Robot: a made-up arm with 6 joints. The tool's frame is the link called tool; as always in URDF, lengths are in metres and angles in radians. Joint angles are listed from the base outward.
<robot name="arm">
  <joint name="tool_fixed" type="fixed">
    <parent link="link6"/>
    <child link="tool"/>
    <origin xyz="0 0 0" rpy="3.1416 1.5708 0"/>
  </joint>
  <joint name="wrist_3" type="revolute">
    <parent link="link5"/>
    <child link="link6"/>
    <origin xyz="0 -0.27 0" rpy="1.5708 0 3.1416"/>
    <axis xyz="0 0 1"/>
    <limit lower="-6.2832" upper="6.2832"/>
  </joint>
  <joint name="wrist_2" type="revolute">
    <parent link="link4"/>
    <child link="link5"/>
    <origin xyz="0 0 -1.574" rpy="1.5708 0 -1.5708"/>
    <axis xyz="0 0 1"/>
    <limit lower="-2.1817" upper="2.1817"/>
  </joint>
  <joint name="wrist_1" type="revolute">
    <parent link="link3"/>
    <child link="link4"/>
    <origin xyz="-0.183 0 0" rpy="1.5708 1.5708 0"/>
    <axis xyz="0 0 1"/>
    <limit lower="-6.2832" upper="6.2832"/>
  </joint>
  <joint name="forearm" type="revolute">
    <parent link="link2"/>
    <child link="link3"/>
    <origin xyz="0 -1.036 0" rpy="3.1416 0 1.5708"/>
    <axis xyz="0 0 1"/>
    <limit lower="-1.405" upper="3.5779"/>
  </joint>
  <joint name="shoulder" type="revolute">
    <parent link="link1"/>
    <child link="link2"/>
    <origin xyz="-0.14 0 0" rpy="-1.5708 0 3.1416"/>
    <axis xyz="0 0 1"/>
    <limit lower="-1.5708" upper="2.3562"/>
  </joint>
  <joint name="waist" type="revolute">
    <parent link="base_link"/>
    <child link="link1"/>
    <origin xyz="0 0 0.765" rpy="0 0 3.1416"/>
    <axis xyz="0 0 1"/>
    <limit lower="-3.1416" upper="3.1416"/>
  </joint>
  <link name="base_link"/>
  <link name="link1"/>
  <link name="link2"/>
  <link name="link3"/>
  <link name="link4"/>
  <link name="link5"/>
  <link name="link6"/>
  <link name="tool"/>
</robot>
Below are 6 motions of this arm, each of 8 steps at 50 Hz.
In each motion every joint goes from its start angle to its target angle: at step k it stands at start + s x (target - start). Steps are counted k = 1, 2, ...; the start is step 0. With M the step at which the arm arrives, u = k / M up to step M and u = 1 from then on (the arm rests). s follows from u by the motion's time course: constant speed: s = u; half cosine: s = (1 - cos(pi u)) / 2; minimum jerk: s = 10 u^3 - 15 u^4 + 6 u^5.
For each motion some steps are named. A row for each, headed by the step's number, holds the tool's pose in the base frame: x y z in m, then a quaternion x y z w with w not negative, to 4 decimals.
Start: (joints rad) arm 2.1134 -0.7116 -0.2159 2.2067 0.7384 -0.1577
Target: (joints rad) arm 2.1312 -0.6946 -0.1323 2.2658 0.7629 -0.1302
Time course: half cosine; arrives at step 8
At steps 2, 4, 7, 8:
2: -0.6336 0.7633 2.4740 -0.2013 -0.8713 0.4359 0.1017
4: -0.6288 0.7456 2.5091 -0.2015 -0.8797 0.4192 0.0991
7: -0.6216 0.7218 2.5542 -0.2020 -0.8901 0.3971 0.0960
8: -0.6209 0.7199 2.5579 -0.2020 -0.8910 0.3952 0.0958

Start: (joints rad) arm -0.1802 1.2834 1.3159 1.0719 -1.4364 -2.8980
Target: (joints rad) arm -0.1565 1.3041 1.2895 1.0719 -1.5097 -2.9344
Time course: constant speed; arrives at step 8
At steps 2, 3, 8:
2: 2.6565 -0.7068 1.1414 0.5732 -0.3261 -0.6383 0.3971
3: 2.6573 -0.6989 1.1293 0.5704 -0.3264 -0.6417 0.3952
8: 2.6602 -0.6593 1.0689 0.5559 -0.3284 -0.6586 0.3865

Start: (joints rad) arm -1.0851 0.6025 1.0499 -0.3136 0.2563 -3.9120
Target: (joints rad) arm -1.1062 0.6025 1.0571 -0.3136 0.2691 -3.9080
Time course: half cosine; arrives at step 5
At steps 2, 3, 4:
2: 1.0265 -2.0259 2.6409 -0.7577 0.2938 -0.5227 0.2574
3: 1.0116 -2.0301 2.6451 -0.7566 0.2952 -0.5255 0.2535
4: 0.9996 -2.0334 2.6485 -0.7556 0.2964 -0.5277 0.2503

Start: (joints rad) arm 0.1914 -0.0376 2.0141 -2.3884 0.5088 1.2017
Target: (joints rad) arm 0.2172 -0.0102 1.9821 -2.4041 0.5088 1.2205
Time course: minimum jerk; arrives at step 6
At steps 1, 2, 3, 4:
1: -0.7768 -0.2429 3.3665 0.5514 -0.6065 0.3781 0.4303
2: -0.7548 -0.2419 3.3762 0.5540 -0.6024 0.3768 0.4338
3: -0.7179 -0.2398 3.3917 0.5582 -0.5956 0.3748 0.4396
4: -0.6808 -0.2372 3.4068 0.5623 -0.5887 0.3727 0.4454

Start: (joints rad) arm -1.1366 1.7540 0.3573 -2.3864 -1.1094 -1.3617
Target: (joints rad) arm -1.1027 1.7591 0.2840 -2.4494 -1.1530 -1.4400
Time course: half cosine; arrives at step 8
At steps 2, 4, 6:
2: 0.9096 -1.5492 -1.0364 -0.7586 0.2656 0.0072 0.5949
4: 0.9078 -1.5026 -1.0507 -0.7429 0.2672 0.0017 0.6137
6: 0.9046 -1.4562 -1.0639 -0.7269 0.2692 -0.0037 0.6318

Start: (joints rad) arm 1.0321 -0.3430 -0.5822 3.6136 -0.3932 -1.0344
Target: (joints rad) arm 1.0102 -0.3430 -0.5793 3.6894 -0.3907 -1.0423
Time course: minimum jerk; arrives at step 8
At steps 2, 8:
2: 0.7975 1.4203 1.5761 -0.7799 -0.5575 0.1146 0.2602
8: 0.8202 1.4072 1.5770 -0.7877 -0.5605 0.1033 0.2340

